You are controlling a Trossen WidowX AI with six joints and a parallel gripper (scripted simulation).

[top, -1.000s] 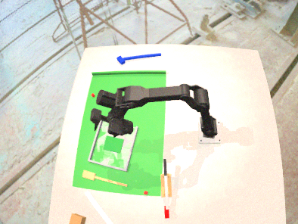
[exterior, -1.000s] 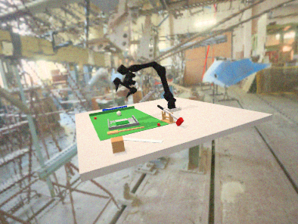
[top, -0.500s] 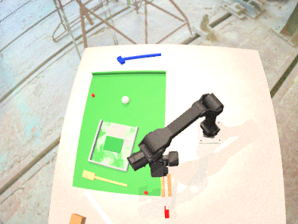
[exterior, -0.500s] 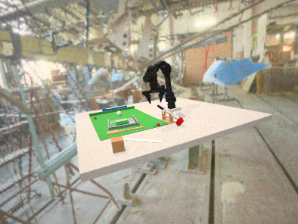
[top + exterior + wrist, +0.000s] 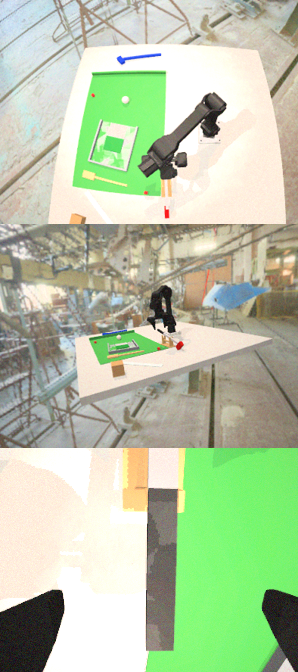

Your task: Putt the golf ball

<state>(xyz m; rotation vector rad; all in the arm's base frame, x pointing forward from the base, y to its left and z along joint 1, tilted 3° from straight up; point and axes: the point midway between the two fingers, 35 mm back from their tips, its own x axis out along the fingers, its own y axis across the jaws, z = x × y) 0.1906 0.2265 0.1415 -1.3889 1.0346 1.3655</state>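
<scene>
Right now the wooden rack is 2 cm behind my gripper tip, 8 cm to the left of it and 8 cm below it. Round my gripper tip: red putter 3 cm behind, 11 cm to the left, 5 cm below; wooden putter 32 cm ahead, 12 cm to the left, 11 cm below; green mat 28 cm ahead, 19 cm to the right, 12 cm below.
</scene>
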